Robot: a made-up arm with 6 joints.
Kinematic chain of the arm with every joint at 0, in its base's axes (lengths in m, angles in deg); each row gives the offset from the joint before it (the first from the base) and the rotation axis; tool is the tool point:
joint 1: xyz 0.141 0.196 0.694 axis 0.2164 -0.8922 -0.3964
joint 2: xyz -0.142 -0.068 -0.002 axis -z
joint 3: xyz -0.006 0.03 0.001 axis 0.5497 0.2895 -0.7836
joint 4: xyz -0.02 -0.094 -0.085 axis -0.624 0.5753 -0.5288
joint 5: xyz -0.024 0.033 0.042 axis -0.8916 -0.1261 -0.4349
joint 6: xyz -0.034 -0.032 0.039 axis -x
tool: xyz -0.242 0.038 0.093
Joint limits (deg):
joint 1: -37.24..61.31
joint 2: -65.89..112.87
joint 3: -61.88..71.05
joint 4: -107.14..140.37
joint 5: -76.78..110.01
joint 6: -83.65..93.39
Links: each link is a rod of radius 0.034 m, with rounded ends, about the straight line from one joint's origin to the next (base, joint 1, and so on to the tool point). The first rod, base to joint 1, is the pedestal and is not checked.
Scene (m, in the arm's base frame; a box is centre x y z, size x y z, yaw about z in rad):
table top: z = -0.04
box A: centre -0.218 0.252 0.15 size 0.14 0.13 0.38 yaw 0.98
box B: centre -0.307 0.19 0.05 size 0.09 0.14 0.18 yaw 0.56
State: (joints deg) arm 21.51 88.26 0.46 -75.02 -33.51 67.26
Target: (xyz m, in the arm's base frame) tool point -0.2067 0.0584 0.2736
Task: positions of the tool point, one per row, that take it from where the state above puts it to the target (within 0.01 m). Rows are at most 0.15 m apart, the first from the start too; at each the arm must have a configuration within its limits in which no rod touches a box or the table.
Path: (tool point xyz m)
1: -0.1956 0.4086 0.4197
2: -0.2519 0.3913 0.5280
3: -0.2659 0.3749 0.6376
4: -0.3158 0.3210 0.5715
5: -0.3348 0.2560 0.4936
6: -0.3185 0.1864 0.4136
7: -0.2672 0.1191 0.3424
8: -0.1859 0.0606 0.2902
9: -0.1984 0.0606 0.2800
10: -0.2067 0.0584 0.2736

